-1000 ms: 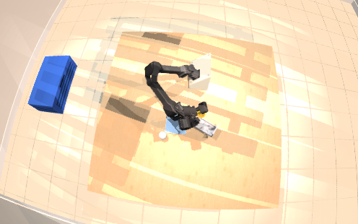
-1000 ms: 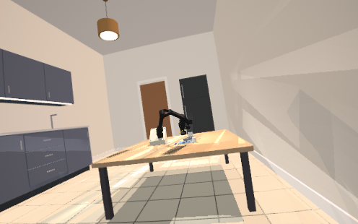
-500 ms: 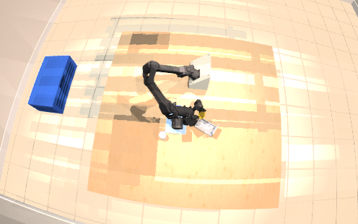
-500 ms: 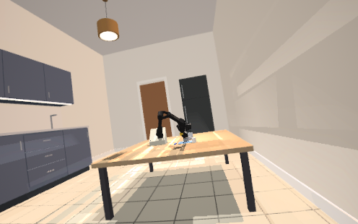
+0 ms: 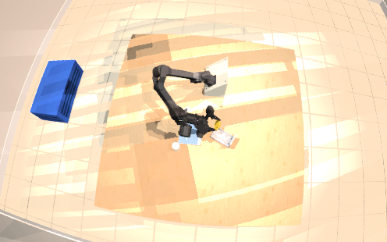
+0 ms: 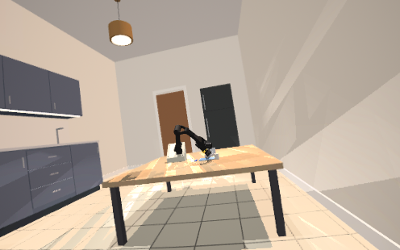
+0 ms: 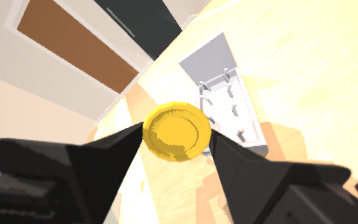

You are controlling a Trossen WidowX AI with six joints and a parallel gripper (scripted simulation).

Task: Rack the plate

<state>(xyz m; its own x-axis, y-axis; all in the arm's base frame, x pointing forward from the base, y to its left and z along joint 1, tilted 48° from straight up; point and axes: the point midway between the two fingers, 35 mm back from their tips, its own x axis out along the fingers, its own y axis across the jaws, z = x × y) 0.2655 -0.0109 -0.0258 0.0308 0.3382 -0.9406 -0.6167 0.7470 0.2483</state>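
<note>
My gripper tip is 5 cm short of the grey dish rack, 3 cm to the right of it and 5 cm above it. The rest, counted from my gripper tip: yellow plate (1 cm to the right); then white cup (13 cm ahead, 24 cm to the right, 5 cm below); then blue utensil (8 cm behind, 18 cm to the right, 7 cm below).
</note>
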